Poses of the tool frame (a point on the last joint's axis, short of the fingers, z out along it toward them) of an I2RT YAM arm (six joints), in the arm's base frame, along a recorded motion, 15 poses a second.
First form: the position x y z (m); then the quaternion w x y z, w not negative.
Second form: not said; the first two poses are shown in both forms.
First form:
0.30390 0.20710 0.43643 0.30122 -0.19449 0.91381 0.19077
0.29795 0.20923 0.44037 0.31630 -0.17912 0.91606 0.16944
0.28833 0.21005 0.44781 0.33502 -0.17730 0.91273 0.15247
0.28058 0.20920 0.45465 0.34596 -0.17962 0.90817 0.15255
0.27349 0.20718 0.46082 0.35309 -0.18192 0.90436 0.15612
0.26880 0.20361 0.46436 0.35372 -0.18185 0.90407 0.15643
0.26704 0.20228 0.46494 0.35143 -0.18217 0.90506 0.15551
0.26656 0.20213 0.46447 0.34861 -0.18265 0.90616 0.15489
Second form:
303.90 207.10 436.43 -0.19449 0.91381 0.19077 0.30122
297.95 209.23 440.37 -0.17912 0.91606 0.16944 0.31630
288.33 210.05 447.81 -0.17730 0.91273 0.15247 0.33502
280.58 209.20 454.65 -0.17962 0.90817 0.15255 0.34596
273.49 207.18 460.82 -0.18192 0.90436 0.15612 0.35309
268.80 203.61 464.36 -0.18185 0.90407 0.15643 0.35372
267.04 202.28 464.94 -0.18217 0.90506 0.15551 0.35143
266.56 202.13 464.47 -0.18265 0.90616 0.15489 0.34861

